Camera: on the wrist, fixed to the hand. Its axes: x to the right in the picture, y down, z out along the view.
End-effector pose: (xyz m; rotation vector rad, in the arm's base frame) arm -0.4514 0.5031 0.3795 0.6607 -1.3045 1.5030
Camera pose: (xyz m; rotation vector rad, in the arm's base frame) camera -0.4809 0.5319 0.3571 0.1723 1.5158 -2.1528
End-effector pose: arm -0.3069 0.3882 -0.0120 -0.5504 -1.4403 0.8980
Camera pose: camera -0.2875 0.4156 -0.0449 -1.4714 -0.8658 2.5188
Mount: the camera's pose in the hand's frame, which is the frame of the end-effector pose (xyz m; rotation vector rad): 0.0001 0.0382 -0.0273 0.2655 -0.3561 1.6699
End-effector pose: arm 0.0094 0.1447 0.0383 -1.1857 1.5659 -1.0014
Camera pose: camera -0.0261 0.1549 0.0093 0.3137 1.4139 0.1527
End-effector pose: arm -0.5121 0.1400 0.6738 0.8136 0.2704 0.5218
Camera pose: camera -0.5364 0.1788 0.6843 1.2632 -0.8005 1.8827
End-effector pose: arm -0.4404 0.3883 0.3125 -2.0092 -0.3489 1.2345
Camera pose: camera -0.4225 0.3498 0.2925 1.4980 -1.4844 -2.2106
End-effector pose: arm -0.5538 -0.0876 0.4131 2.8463 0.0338 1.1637
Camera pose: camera -0.5730 -0.1243 0.4353 -1.7300 1.6314 -0.3186
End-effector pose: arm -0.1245 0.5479 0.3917 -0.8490 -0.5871 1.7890
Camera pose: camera -0.1259 0.5344 0.3467 0.6452 -0.2987 -2.6222
